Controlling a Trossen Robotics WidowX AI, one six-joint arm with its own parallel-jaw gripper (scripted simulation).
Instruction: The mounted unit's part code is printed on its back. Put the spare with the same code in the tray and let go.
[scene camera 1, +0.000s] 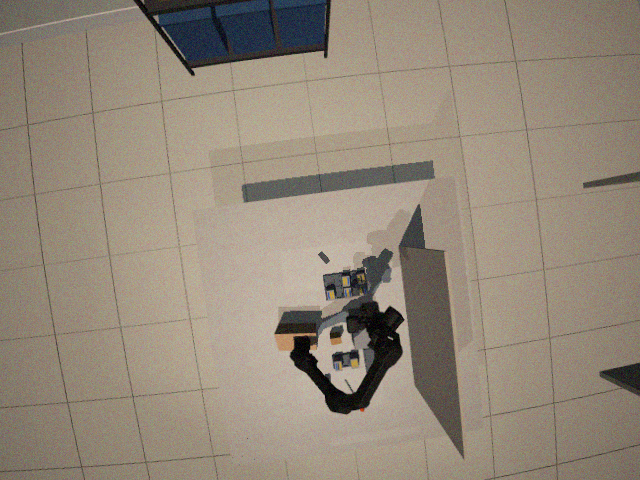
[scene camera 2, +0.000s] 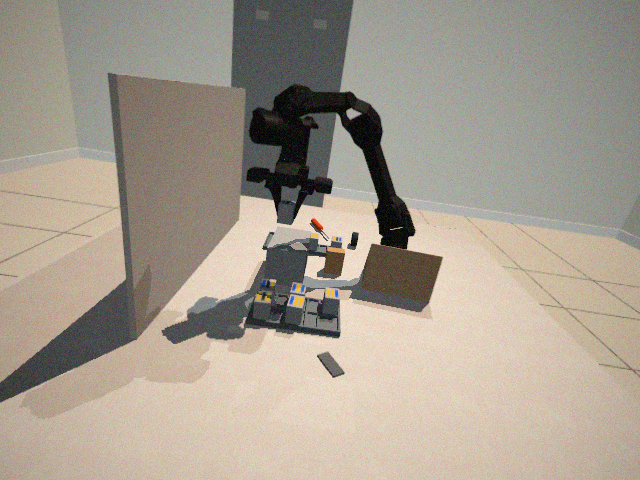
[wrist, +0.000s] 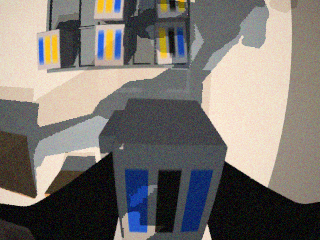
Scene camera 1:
beige panel
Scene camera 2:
my gripper
grey unit
beige panel
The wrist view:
my gripper
